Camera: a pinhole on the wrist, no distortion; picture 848 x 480 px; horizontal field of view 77.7 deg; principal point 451.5 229.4 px. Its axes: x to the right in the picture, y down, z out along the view. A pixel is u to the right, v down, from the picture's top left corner.
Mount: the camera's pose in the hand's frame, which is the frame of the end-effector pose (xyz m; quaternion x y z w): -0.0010 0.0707 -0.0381 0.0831 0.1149 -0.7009 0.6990
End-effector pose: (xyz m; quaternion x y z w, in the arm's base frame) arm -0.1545 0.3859 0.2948 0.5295 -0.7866 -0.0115 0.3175
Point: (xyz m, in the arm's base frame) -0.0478 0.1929 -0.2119
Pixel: 725.4 102.9
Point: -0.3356 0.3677 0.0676
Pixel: 316.5 116.3
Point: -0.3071 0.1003 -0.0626
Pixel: 502.7 308.8
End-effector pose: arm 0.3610 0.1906 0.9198 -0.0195 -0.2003 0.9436 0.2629
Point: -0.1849 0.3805 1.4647
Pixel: outside the picture
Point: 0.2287 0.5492 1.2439
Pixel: outside the picture
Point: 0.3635 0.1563 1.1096
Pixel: 561.5 195.6
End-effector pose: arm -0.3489 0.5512 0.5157 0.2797 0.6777 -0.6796 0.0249
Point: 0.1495 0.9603 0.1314
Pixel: behind the camera
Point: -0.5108 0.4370 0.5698
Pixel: 702.7 373.2
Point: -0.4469 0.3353 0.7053
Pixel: 754.4 94.4
